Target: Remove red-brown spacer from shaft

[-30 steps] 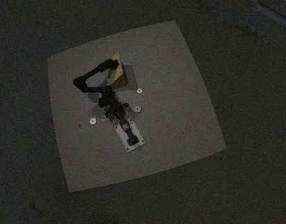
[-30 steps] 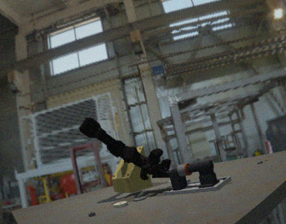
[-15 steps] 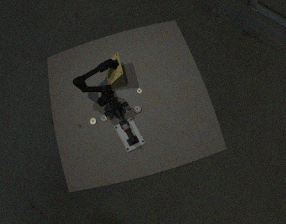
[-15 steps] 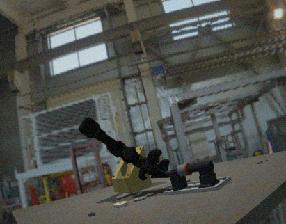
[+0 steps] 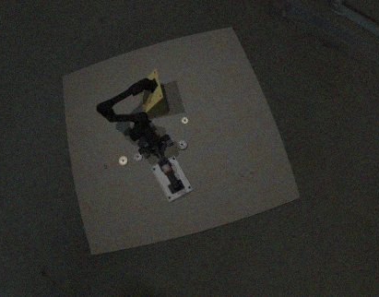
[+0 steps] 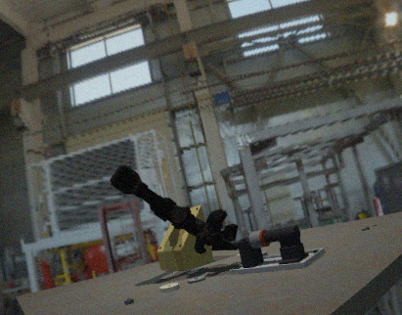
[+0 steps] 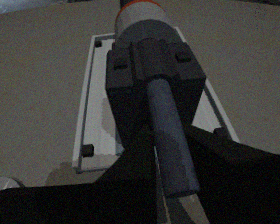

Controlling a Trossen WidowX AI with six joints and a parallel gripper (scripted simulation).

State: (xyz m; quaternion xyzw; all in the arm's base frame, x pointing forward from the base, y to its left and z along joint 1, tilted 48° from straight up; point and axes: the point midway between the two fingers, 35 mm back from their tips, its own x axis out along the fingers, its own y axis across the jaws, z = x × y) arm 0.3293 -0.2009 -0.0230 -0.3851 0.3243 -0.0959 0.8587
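The dark shaft lies 3 cm ahead of my gripper tip and 2 cm above it. Round my gripper tip: red-brown spacer: 10 cm ahead, 2 cm above, 1 cm to the left; small dark bit: 34 cm to the right, 11 cm behind, 6 cm below.
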